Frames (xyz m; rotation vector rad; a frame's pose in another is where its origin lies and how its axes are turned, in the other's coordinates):
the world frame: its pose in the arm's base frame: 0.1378 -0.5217 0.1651 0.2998 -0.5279 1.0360
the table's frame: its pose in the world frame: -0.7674 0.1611 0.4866 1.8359 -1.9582 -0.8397
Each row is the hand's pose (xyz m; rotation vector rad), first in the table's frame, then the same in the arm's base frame.
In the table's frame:
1: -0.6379 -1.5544 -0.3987 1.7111 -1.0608 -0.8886
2: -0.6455 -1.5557 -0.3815 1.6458 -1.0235 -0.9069
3: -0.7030 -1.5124 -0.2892 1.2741 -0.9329 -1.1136
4: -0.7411 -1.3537 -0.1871 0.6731 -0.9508 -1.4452
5: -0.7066 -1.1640 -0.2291 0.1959 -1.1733 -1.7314
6: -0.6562 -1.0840 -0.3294 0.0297 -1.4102 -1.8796
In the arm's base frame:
1: -0.1589 0.4227 0.5284 -1.0624 -0.3328 0.6223
2: -0.1683 0.4278 0.5128 -1.1339 -0.3495 0.6220
3: -0.2568 0.4197 0.4366 -1.4397 -0.5700 0.7031
4: -0.3862 0.3016 0.3570 -1.7373 -1.0273 0.9766
5: -0.4397 0.1185 0.4076 -1.6543 -1.4778 1.3743
6: -0.4150 0.0224 0.5033 -1.3893 -1.6677 1.6094

